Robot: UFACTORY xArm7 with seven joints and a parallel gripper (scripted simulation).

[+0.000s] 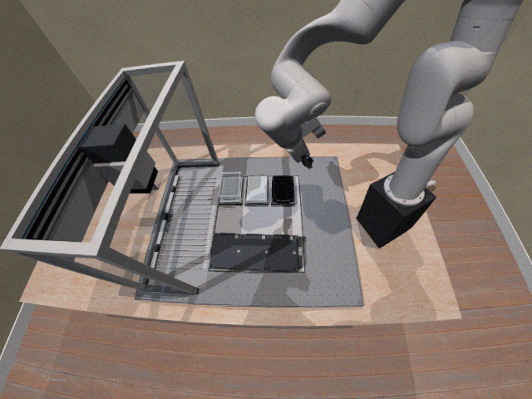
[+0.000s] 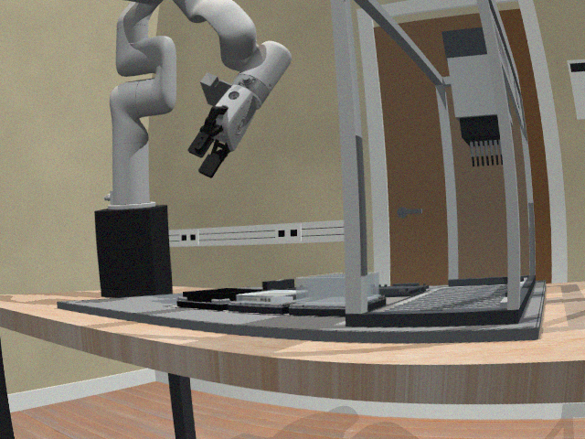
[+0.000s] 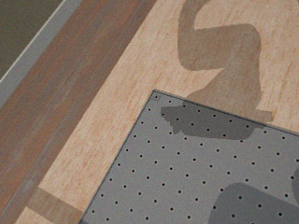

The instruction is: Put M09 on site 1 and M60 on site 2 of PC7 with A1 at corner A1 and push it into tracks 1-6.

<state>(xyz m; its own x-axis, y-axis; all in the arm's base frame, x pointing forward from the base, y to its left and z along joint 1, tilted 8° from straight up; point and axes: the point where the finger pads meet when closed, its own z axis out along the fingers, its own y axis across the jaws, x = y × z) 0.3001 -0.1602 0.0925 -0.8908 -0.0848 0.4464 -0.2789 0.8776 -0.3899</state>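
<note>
My gripper is now 16 cm short of the 384-well plate M60, 4 cm to the left of it and 24 cm above it. From my hand the other things lie so: nest S2 (16 cm ahead, 4 cm to the right, 25 cm below); black plate m06 (5 cm ahead, 2 cm to the right, 24 cm below); deep-well block M09 (27 cm ahead, 6 cm to the right, 23 cm below).
</note>
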